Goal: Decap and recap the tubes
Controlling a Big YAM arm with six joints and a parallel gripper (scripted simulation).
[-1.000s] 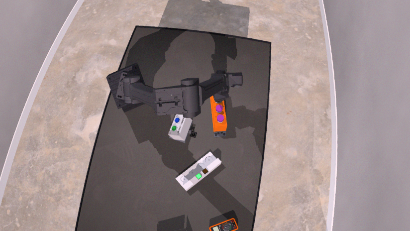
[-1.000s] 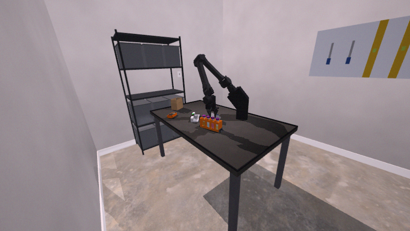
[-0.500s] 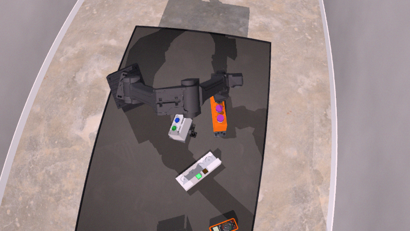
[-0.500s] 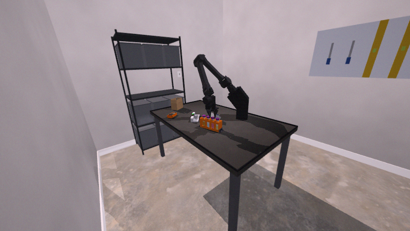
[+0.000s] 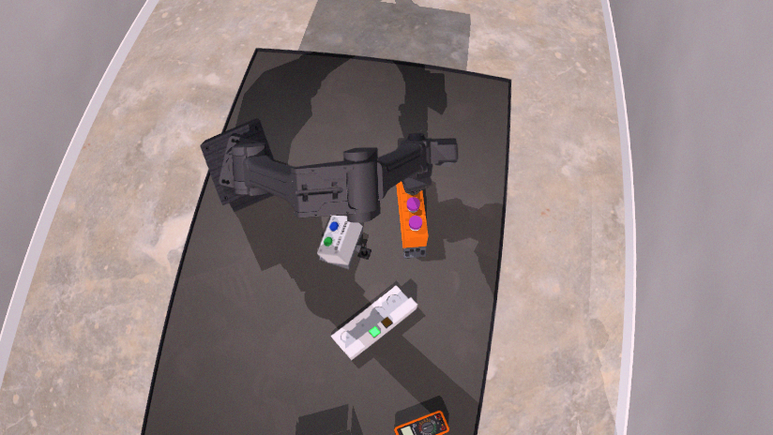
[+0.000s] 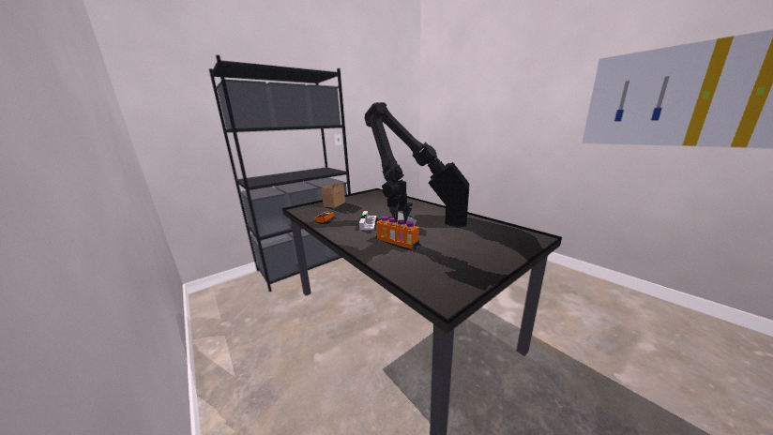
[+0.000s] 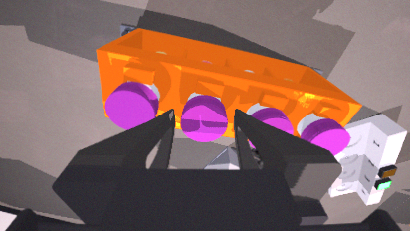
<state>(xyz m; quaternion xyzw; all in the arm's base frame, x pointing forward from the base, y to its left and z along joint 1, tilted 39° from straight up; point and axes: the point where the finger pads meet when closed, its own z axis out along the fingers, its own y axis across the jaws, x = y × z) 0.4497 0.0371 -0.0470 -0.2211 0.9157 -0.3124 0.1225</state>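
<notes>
The blue key lies 200 mm behind my hand, 110 mm to the right of it and 50 mm below it. Round my hand: green key (210 mm behind, 150 mm to the right, 50 mm below); cap (10 mm ahead, 100 mm to the right, 10 mm below); key housing (180 mm behind, 130 mm to the right, 70 mm below).
</notes>
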